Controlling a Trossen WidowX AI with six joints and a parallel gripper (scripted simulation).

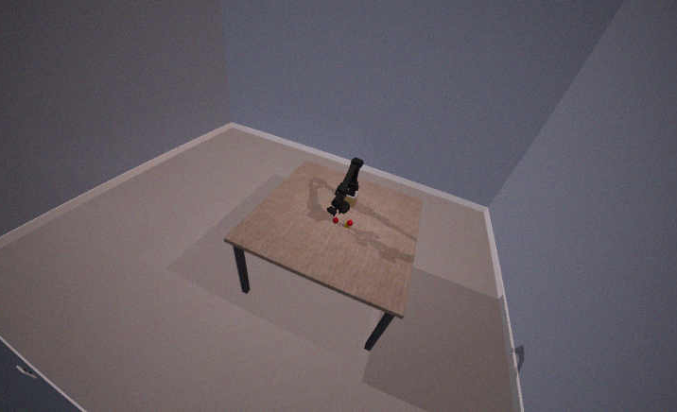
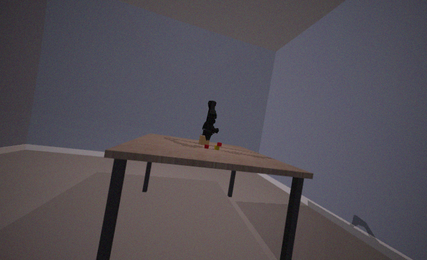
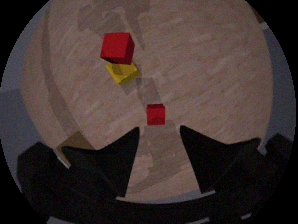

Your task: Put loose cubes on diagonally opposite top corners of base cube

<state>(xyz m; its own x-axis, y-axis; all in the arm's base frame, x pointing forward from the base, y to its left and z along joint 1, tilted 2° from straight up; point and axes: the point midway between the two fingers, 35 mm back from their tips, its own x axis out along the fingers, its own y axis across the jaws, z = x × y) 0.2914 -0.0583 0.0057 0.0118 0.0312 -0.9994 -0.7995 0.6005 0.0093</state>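
Now: gripper tip 60 mm above the red cube. The rest, counted from my gripper tip: yellow cube (10 mm ahead, 100 mm to the left, 60 mm below).
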